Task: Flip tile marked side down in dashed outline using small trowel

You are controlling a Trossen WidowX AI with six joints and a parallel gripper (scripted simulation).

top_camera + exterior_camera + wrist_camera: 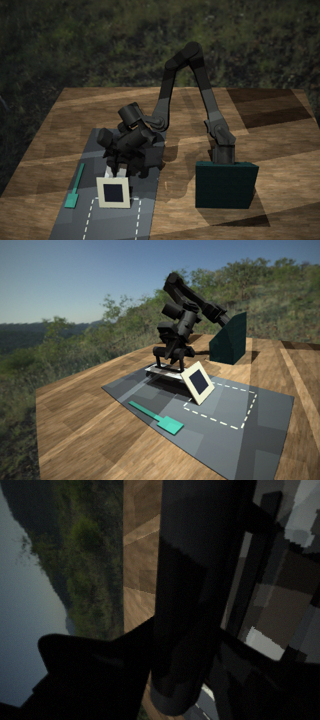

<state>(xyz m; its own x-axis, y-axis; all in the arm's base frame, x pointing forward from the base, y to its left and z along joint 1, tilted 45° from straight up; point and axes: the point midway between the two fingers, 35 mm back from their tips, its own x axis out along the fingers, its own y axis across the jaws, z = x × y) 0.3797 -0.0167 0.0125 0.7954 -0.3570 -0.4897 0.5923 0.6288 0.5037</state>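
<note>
The tile is 4 cm behind my gripper tip, 9 cm to the left of it and 6 cm below it. Round my gripper tip: green trowel: 13 cm ahead, 7 cm to the left, 11 cm below; dark mat: 1 cm behind, 4 cm to the left, 13 cm below; pale grey flat trowel: 3 cm behind, 1 cm below.
</note>
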